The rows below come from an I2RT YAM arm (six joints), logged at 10 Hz.
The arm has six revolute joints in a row. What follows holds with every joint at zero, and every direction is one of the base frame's.
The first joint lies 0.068 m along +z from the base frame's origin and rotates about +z.
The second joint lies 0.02 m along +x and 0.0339 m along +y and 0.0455 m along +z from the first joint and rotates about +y.
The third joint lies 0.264 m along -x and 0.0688 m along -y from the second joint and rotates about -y.
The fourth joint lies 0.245 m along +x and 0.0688 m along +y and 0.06 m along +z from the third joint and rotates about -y.
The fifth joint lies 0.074 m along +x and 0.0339 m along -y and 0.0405 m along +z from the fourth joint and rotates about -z.
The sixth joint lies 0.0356 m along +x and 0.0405 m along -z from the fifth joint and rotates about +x.
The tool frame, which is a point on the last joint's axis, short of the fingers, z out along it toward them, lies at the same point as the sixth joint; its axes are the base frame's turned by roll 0, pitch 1.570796 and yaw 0 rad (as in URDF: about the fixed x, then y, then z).
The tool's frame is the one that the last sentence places.
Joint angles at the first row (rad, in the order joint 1, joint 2, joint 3, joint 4, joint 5, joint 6):
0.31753 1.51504 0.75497 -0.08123 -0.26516 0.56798
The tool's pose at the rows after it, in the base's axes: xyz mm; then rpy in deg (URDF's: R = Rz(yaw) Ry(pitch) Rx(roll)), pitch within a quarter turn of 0, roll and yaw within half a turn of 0:
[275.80, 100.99, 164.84, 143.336, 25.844, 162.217]
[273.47, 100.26, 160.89, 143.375, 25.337, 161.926]
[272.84, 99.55, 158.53, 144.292, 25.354, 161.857]
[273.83, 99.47, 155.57, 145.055, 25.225, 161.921]
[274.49, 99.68, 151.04, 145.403, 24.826, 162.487]
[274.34, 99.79, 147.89, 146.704, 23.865, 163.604]
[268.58, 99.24, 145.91, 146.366, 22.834, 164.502]
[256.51, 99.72, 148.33, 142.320, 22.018, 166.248]
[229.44, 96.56, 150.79, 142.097, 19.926, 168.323]
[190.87, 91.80, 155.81, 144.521, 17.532, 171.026]
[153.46, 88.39, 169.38, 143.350, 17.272, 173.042]
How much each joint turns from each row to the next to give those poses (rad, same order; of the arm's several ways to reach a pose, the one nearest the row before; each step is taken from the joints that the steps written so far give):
-0.00022 0.00503 -0.02119 0.01713 -0.01650 0.01464
0.00012 0.00081 -0.01585 0.01125 0.00006 0.00754
0.00004 0.00333 -0.00456 -0.00088 0.01425 -0.00165
-0.00024 0.01205 0.00089 0.00165 0.00919 -0.00216
-0.00058 0.01609 -0.00275 0.00830 -0.00475 -0.00653
0.00048 0.01215 0.00614 -0.02288 -0.00031 -0.01252
0.00189 -0.01331 -0.01933 -0.00694 -0.02137 -0.00414
0.00547 -0.04990 -0.04609 0.01885 -0.08119 -0.00324
0.01881 -0.10981 -0.07318 -0.06629 -0.02917 -0.00148
0.04270 -0.17436 -0.07928 -0.15147 0.01556 0.00028
0.06117 -0.22258 -0.05589 -0.14940 -0.00472 0.02915

